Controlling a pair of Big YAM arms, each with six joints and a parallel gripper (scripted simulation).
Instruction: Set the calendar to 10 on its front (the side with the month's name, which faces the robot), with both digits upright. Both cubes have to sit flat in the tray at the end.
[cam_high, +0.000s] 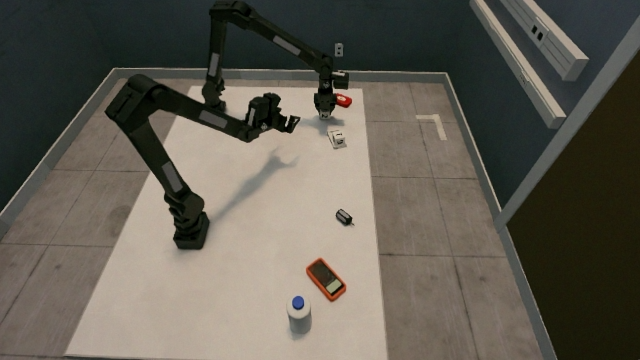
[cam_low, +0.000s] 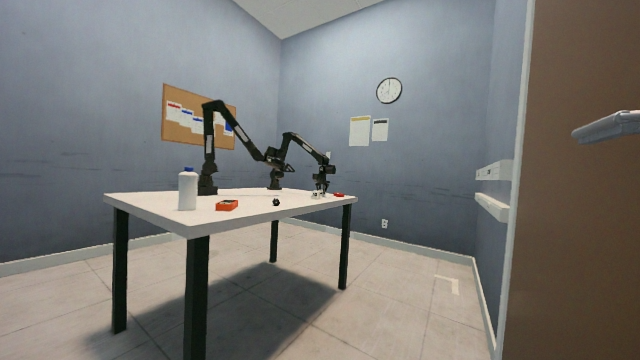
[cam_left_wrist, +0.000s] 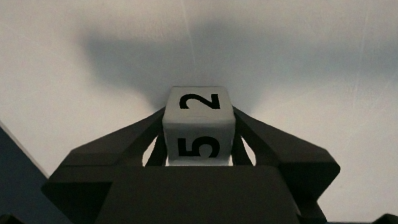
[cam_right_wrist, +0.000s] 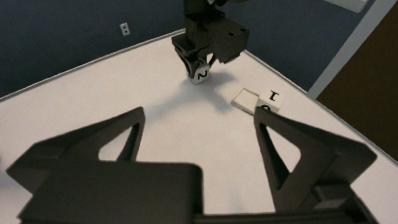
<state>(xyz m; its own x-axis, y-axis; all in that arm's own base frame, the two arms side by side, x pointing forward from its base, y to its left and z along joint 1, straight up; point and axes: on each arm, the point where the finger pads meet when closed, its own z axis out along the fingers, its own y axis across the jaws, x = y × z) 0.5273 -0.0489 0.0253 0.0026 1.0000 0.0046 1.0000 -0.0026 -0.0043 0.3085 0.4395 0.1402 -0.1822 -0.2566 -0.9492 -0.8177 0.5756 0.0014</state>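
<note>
My left gripper is now 10 cm short of the red box, 13 cm to the right of it and 1 cm above it. The rest, counted from my left hand: black object (2 cm ahead, 58 cm to the right, 1 cm below); orange device (8 cm behind, 80 cm to the right, 1 cm below).
</note>
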